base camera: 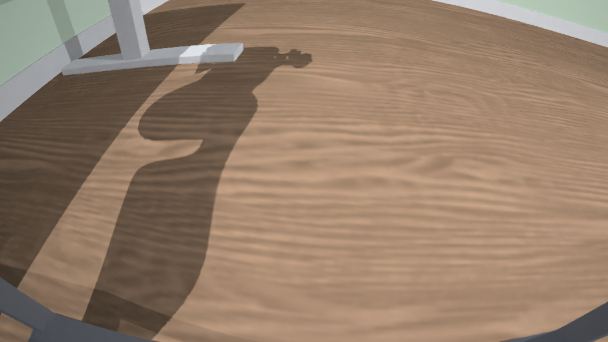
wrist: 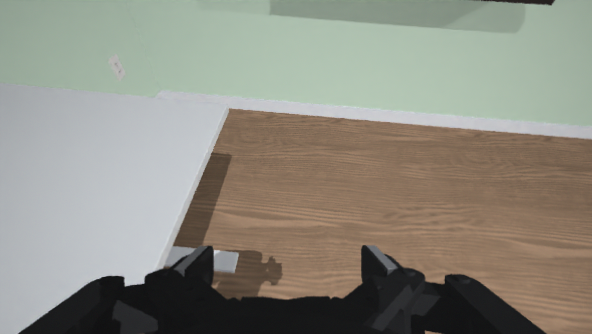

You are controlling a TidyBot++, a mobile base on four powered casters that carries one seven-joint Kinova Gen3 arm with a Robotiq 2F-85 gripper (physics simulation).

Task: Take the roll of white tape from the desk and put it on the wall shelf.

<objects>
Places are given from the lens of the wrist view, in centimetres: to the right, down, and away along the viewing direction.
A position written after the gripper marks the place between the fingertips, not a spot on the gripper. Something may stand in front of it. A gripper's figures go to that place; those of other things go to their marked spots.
gripper (wrist: 287, 262): 0, 6, 15
white desk (wrist: 103, 181): -37, 3, 51
</objects>
